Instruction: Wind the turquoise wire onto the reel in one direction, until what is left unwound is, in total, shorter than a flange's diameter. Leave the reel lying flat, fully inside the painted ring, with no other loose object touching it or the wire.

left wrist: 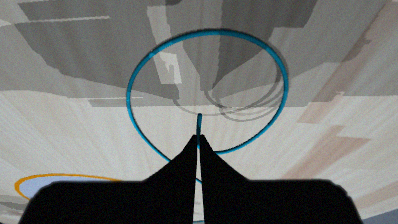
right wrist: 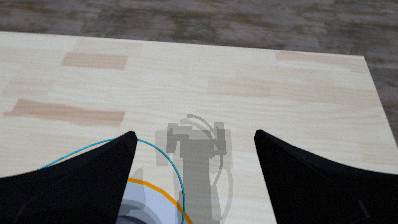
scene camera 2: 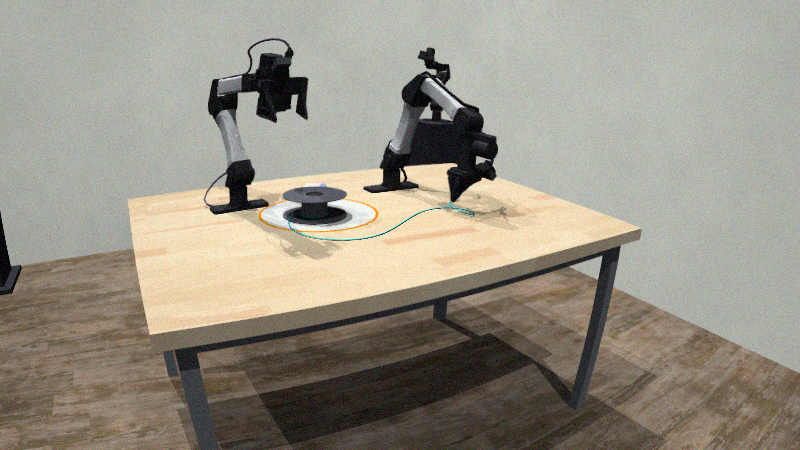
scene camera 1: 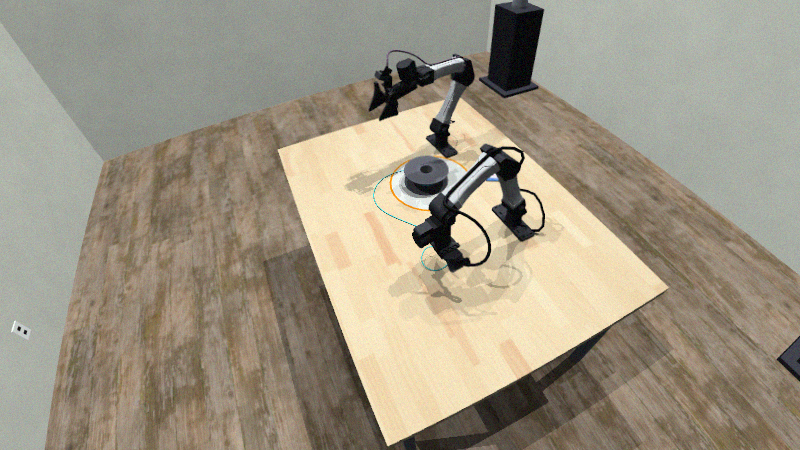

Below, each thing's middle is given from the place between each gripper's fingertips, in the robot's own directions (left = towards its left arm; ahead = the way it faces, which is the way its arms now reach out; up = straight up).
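Dark reel [scene camera 2: 318,196]: from my right hand [scene camera 2: 291,119], 16 cm behind, 14 cm to the left, 29 cm below.
From my left hand [scene camera 2: 452,202], dark reel 39 cm to the right, 17 cm behind, 1 cm below.
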